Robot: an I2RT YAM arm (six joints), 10 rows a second.
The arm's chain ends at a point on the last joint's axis. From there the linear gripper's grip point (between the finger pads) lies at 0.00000 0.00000 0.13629 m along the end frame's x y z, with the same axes.
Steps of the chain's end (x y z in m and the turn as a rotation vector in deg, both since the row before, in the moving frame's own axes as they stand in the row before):
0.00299 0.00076 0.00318 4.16 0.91 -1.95
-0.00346 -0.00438 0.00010 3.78 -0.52 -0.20
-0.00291 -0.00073 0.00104 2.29 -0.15 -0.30
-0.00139 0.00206 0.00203 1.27 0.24 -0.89
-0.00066 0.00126 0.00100 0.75 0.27 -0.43
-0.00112 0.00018 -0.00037 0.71 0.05 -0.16
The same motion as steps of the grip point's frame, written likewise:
0.00498 -0.00916 0.00280 4.16 0.91 -1.95
-0.00471 -0.01336 -0.00020 3.78 -0.52 -0.20
-0.00328 -0.00617 0.00093 2.29 -0.15 -0.30
-0.00084 -0.00097 0.00200 1.27 0.24 -0.89
-0.00002 -0.00053 0.00099 0.75 0.27 -0.43
-0.00100 -0.00151 -0.00038 0.71 0.05 -0.16

